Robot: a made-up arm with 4 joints. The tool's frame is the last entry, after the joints.
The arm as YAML. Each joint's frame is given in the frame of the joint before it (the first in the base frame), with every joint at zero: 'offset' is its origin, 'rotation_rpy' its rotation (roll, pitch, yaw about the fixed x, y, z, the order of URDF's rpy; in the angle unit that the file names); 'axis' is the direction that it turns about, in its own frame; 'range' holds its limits. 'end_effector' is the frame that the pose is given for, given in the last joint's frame.
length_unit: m
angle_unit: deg
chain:
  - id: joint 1
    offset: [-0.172, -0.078, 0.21]
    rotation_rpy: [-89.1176, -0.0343, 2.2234]
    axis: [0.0, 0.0, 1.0]
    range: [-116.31, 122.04]
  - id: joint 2
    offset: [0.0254, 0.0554, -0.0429]
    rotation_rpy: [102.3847, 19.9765, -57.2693]
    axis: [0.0, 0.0, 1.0]
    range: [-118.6, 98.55]
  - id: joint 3
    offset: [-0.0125, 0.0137, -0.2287]
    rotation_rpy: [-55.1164, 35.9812, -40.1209]
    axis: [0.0, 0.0, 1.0]
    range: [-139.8, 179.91]
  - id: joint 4
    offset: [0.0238, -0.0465, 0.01]
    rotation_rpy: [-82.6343, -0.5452, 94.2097]
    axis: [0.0, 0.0, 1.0]
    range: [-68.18, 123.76]
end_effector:
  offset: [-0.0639, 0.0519, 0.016]
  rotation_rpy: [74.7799, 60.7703, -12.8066]
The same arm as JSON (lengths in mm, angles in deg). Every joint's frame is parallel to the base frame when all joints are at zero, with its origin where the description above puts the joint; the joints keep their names.
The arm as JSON. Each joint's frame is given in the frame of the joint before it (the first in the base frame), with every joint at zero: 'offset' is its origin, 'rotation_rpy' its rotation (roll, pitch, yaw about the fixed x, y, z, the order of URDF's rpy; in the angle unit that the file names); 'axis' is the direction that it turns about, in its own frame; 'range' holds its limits. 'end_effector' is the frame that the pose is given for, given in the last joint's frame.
{"length_unit": "mm", "angle_unit": "deg", "chain": [
  {"id": "joint 1", "offset": [-172.0, -78.0, 210.0], "rotation_rpy": [0.0, 0.0, 0.0], "axis": [-0.038801, 0.999128, 0.0154], "range": [-116.31, 122.04]},
  {"id": "joint 2", "offset": [27.0, -41.0, -56.0], "rotation_rpy": [0.0, 0.0, 0.0], "axis": [-0.852793, -0.241998, 0.462796], "range": [-118.6, 98.55]},
  {"id": "joint 3", "offset": [188.0, 72.0, -110.0], "rotation_rpy": [0.0, 0.0, 0.0], "axis": "+z", "range": [-139.8, 179.91]},
  {"id": "joint 4", "offset": [-5.0, -52.0, 10.0], "rotation_rpy": [0.0, 0.0, 0.0], "axis": [-0.872669, 0.471184, 0.128196], "range": [-68.18, 123.76]}
], "end_effector": {"offset": [-50.0, -45.0, -50.0], "rotation_rpy": [0.0, 0.0, 0.0]}}

